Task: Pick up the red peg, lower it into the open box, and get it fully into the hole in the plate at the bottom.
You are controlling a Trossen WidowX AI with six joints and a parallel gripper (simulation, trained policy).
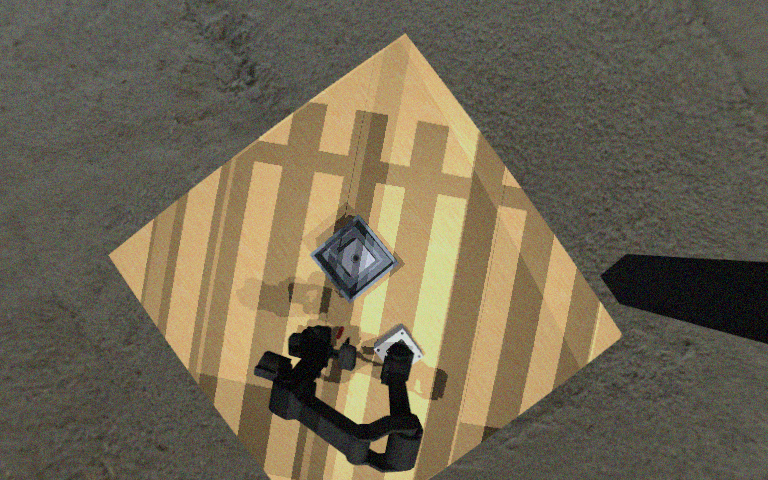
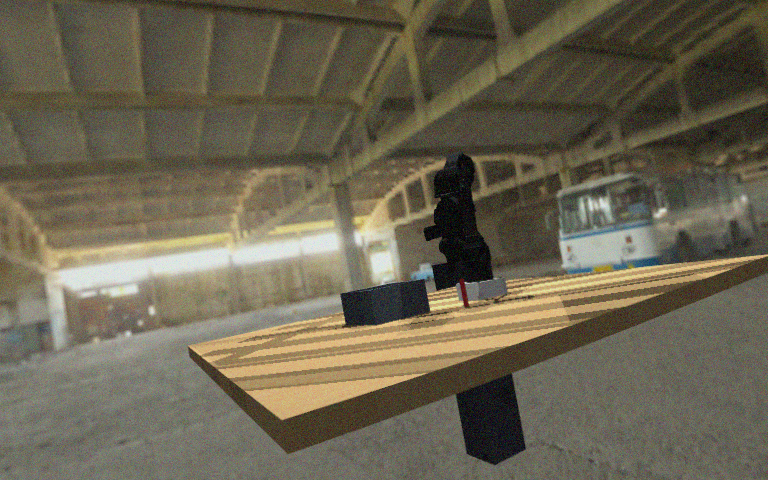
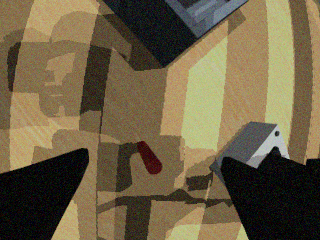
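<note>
My gripper tip is now 20 mm past the red peg, 10 mm to the right of it and 70 mm above it. Also, from my gripper tip: pale plate (140 mm ahead, 180 mm to the right, 70 mm below); dark box (140 mm ahead, 180 mm to the right, 90 mm below).
</note>
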